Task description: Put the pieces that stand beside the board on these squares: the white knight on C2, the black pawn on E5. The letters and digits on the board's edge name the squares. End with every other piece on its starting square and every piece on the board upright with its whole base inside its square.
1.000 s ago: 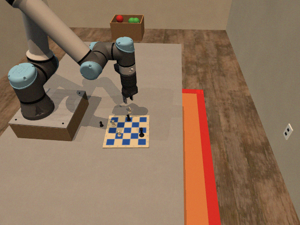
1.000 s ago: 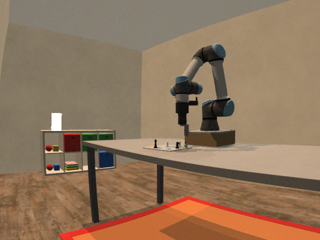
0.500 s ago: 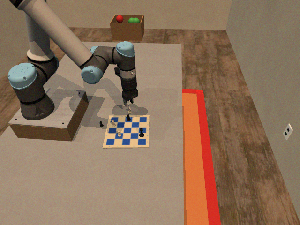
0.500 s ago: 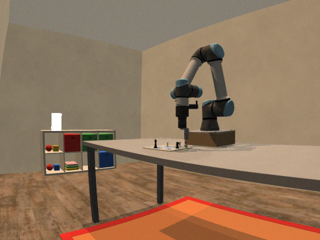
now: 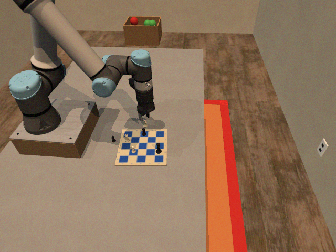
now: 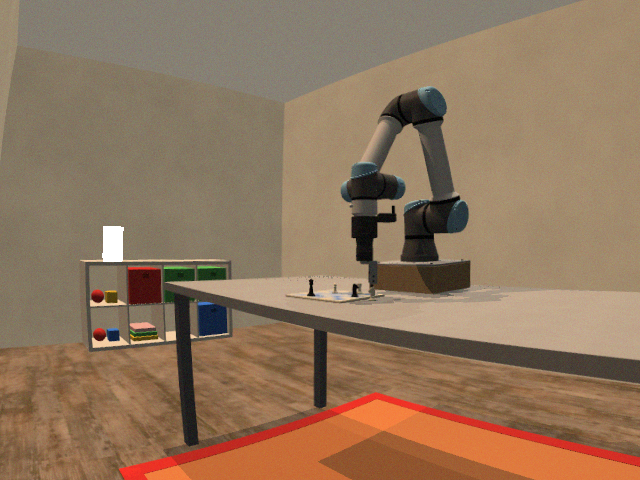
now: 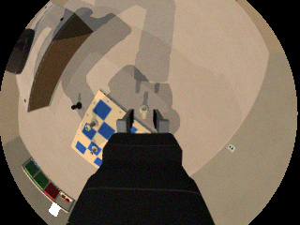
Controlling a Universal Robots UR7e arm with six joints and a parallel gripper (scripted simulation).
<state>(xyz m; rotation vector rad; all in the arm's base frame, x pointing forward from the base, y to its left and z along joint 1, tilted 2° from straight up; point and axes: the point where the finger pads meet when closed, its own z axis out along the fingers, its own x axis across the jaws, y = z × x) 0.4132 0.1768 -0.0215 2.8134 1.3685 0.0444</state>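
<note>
My hand is 50 mm above the white knight. From my hand the other things lie so: black pawn 110 mm behind, 130 mm to the right, 50 mm below; white pawn 180 mm to the right, 50 mm below; chessboard 30 mm ahead, 140 mm to the right, 60 mm below.
</note>
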